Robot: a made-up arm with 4 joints.
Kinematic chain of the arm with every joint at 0, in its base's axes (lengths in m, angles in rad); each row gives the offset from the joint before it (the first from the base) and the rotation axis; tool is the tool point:
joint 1: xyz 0 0 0.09 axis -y
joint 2: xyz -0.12 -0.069 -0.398 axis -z
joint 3: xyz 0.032 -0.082 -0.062 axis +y
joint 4: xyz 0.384 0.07 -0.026 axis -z
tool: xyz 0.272 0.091 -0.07
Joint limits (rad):
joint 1: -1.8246..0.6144
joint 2: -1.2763..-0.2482
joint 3: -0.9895..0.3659
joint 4: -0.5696..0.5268
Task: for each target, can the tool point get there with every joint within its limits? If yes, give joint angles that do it. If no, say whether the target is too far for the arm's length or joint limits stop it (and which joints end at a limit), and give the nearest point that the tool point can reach.
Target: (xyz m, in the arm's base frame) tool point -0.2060 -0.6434 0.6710
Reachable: no: joint limits stop it (at a limit: joint 1, joint 2, joint 3, joint 4) | nearest point 0.2693 -0.0197 0.3326 | short by 0.854 m
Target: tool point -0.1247 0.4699 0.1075
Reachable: yes | joints -0.9367 -1.1677 -0.8202 -0.4197
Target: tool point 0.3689 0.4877 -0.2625
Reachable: yes | joints 0.2948 -0.7316 -0.1817 -0.3497
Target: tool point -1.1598 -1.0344 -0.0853
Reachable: no: too far | nearest point -0.8870 0.0150 -0.1931 | short by 1.090 m
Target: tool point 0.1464 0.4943 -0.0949
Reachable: yes | joints 0.2025 -0.8800 -0.5889 -0.4324
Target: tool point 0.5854 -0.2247 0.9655
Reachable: no: joint limits stop it (at a limit: joint 1, joint 2, joint 4) | nearest point 0.3653 -0.0026 0.3131 | short by 0.723 m
